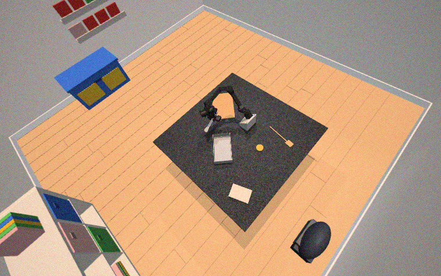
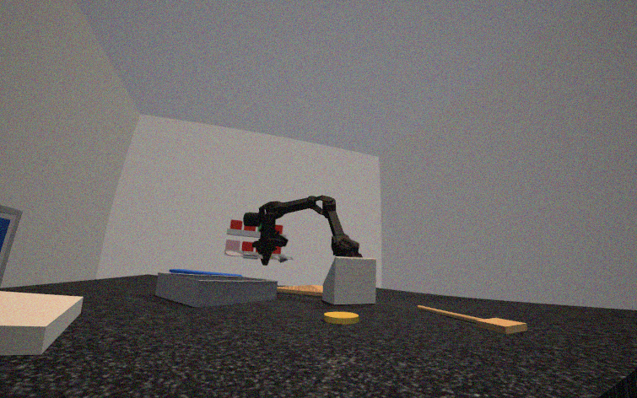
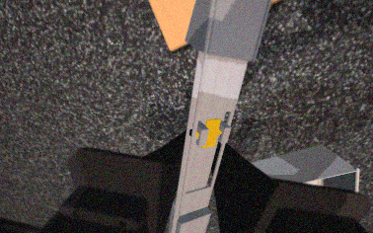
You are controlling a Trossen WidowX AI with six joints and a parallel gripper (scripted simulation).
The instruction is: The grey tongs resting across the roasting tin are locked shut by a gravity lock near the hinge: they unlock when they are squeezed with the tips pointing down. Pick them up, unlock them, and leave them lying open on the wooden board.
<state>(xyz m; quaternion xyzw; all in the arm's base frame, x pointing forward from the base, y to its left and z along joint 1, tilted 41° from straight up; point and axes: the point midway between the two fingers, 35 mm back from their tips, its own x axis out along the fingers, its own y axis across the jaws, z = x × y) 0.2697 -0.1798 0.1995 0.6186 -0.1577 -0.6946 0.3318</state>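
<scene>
The wooden board lies 26 cm behind my gripper tip, 11 cm to the right of it and 10 cm below it. Round my gripper tip: yellow lock piece (4 cm above, 2 cm behind, 1 cm to the right); then grey roasting tin (25 cm to the left, 15 cm ahead, 8 cm below); then cream slab (67 cm to the left, 38 cm ahead, 9 cm below).
</scene>
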